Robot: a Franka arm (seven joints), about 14 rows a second.
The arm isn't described. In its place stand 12 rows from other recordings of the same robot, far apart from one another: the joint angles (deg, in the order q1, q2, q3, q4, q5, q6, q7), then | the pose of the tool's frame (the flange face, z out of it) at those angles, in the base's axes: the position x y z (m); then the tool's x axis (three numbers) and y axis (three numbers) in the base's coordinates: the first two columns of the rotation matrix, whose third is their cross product.
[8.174 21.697 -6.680 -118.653 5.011 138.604 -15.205] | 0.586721, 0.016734, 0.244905, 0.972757, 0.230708, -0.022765, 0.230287, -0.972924, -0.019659
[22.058 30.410 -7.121 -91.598 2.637 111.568 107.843] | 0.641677, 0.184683, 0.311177, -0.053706, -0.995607, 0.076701, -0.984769, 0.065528, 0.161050
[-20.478 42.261 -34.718 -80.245 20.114 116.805 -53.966] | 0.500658, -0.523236, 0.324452, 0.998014, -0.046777, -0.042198, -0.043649, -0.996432, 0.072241
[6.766 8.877 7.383 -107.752 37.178 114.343 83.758] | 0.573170, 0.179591, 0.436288, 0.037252, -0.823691, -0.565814, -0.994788, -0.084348, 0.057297
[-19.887 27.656 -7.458 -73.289 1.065 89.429 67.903] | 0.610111, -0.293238, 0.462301, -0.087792, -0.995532, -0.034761, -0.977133, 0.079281, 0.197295
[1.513 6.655 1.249 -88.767 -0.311 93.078 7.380] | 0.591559, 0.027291, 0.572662, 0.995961, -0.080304, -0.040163, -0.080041, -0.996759, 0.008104
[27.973 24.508 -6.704 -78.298 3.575 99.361 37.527] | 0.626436, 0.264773, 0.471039, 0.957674, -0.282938, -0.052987, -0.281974, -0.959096, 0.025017
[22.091 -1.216 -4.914 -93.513 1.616 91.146 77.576] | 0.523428, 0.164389, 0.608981, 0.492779, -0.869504, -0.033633, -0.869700, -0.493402, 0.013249
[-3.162 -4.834 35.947 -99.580 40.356 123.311 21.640] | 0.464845, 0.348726, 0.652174, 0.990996, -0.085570, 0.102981, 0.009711, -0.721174, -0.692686
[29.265 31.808 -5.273 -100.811 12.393 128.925 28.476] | 0.595382, 0.276924, 0.247842, 0.973262, -0.200861, -0.111423, -0.208874, -0.975746, -0.065510
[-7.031 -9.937 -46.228 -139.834 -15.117 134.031 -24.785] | 0.280000, -0.379629, 0.350000, 0.952360, -0.304897, -0.006952, -0.303607, -0.949997, 0.072991
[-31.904 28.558 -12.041 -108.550 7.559 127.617 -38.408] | 0.449710, -0.420490, 0.231879, 0.979249, -0.160678, -0.123510, -0.171934, -0.981296, -0.086581
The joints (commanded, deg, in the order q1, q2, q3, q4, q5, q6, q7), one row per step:
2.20 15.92 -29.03 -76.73 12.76 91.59 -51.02
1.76 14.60 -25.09 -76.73 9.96 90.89 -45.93
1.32 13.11 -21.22 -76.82 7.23 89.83 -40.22
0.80 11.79 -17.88 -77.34 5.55 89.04 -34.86
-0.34 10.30 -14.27 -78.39 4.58 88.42 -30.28
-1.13 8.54 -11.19 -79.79 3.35 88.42 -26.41
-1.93 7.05 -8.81 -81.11 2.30 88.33 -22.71
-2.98 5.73 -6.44 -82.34 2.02 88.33 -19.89
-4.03 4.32 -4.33 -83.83 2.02 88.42 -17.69
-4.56 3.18 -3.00 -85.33 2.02 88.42 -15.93
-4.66 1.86 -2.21 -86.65 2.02 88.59 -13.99
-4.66 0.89 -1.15 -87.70 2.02 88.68 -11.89
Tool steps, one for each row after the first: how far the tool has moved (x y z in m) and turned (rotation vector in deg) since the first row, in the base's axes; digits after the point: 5 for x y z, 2 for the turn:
0.00330 0.02593 0.00785 -0.95 0.83 -1.64
0.00349 0.05195 0.01730 -1.92 1.69 -4.00
0.00231 0.07412 0.02318 -2.24 2.36 -6.64
-0.00107 0.09379 0.02725 -1.95 2.95 -8.86
-0.00606 0.11190 0.03286 -2.26 2.95 -10.58
-0.01165 0.12422 0.03660 -2.65 3.13 -12.79
-0.01669 0.13572 0.03961 -2.44 3.18 -14.33
-0.02264 0.14565 0.04159 -2.08 3.27 -15.48
-0.02787 0.15354 0.04062 -1.89 3.71 -16.43
-0.03394 0.16064 0.04308 -1.75 3.63 -17.69
-0.03803 0.17122 0.04408 -1.67 3.72 -18.73

